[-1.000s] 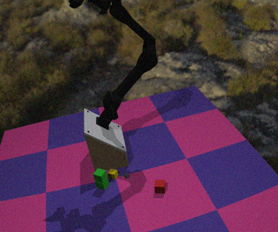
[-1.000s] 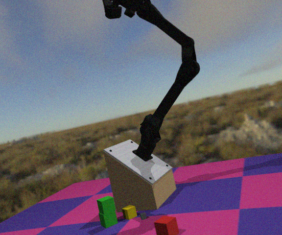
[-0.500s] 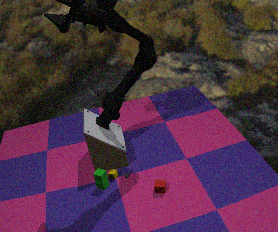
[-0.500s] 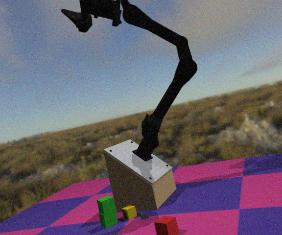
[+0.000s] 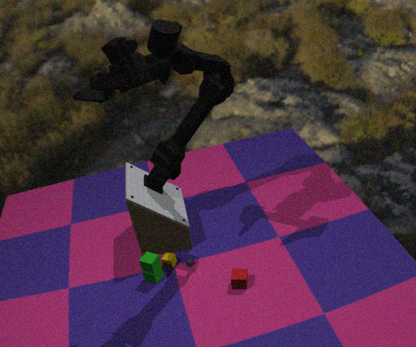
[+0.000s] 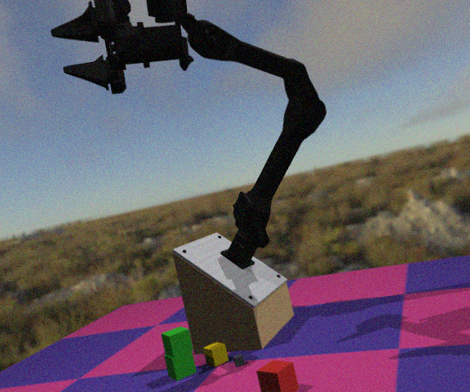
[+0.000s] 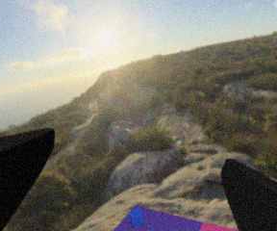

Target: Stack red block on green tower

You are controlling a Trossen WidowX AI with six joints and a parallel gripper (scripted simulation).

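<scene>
Now: the red block 580 mm below my gripper tip, 260 mm to the left of it and 20 mm behind it. Round my gripper tip: dark block 590 mm below, 130 mm to the left, 130 mm behind; then yellow block 580 mm below, 150 mm behind, 70 mm to the left.
</scene>
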